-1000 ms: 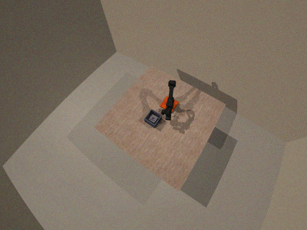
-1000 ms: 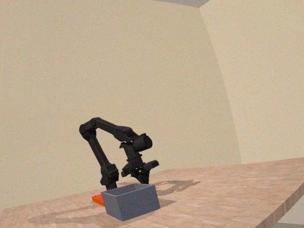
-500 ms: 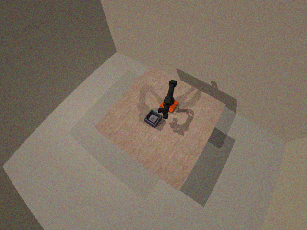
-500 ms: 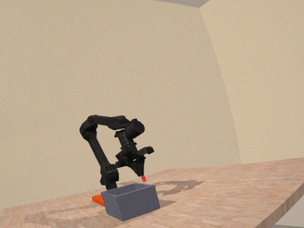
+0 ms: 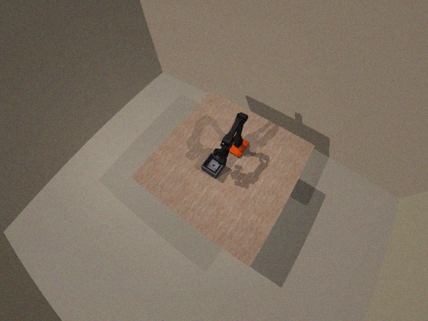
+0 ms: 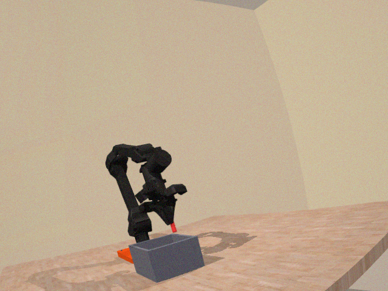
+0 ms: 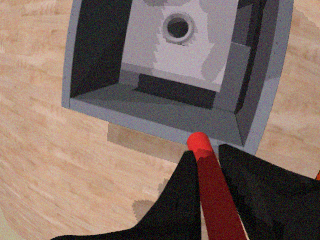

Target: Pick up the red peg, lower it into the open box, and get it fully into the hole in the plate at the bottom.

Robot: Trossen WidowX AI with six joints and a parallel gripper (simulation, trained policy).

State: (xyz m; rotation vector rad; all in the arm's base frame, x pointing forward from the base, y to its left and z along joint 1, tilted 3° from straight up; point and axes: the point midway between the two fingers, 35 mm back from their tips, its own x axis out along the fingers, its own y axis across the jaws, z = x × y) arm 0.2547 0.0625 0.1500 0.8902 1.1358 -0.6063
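The bottom plate lies 9 cm below my gripper tip, 6 cm ahead of it and 5 cm to the right of it. Also, from my gripper tip: red peg 1 cm to the left, 1 cm behind, 1 cm above; then grey box 11 cm below, 6 cm ahead, 5 cm to the right.
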